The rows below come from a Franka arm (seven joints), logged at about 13 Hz.
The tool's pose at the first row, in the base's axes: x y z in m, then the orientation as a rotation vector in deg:
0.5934 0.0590 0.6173 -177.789 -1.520 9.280
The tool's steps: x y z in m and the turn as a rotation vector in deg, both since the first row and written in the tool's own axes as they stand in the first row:
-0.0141 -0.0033 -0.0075 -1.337 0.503 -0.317
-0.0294 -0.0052 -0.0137 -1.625 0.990 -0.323
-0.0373 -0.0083 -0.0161 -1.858 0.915 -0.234
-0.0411 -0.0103 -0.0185 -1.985 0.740 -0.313
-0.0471 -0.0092 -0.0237 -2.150 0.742 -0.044
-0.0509 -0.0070 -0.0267 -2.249 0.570 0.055
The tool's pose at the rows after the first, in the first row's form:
0.5801 0.0618 0.6263 -179.136 -2.122 8.534
0.5655 0.0632 0.6342 -179.454 -2.145 7.781
0.5579 0.0661 0.6375 -179.688 -2.029 7.908
0.5543 0.0679 0.6403 -179.798 -2.170 8.184
0.5489 0.0665 0.6461 179.629 1.760 -8.177
0.5455 0.0641 0.6494 179.513 1.616 -8.443

